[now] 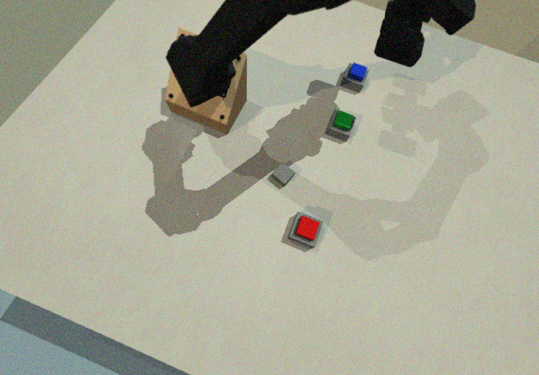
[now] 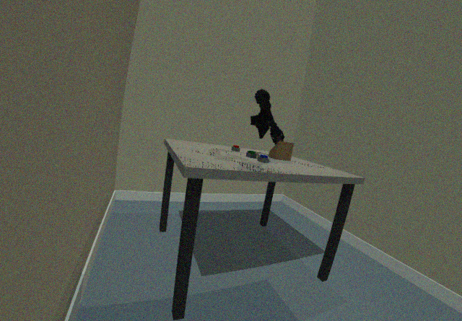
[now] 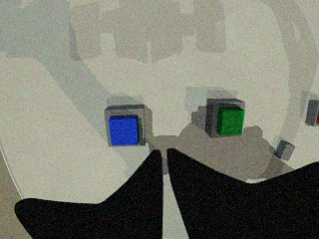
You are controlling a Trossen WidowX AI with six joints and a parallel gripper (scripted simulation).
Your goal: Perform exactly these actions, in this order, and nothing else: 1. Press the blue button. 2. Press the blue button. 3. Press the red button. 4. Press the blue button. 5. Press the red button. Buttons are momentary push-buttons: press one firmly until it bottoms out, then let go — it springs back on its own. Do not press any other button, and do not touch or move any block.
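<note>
The red button is 330 mm to the right of my gripper tip, 100 mm below it and 20 mm behind it. From my gripper tip the other things lie so: small grey block (250 mm to the right, 120 mm below, 90 mm behind); blue button (100 mm below, 40 mm to the left, 20 mm behind); green button (100 mm to the right, 100 mm below, 20 mm behind).
</note>
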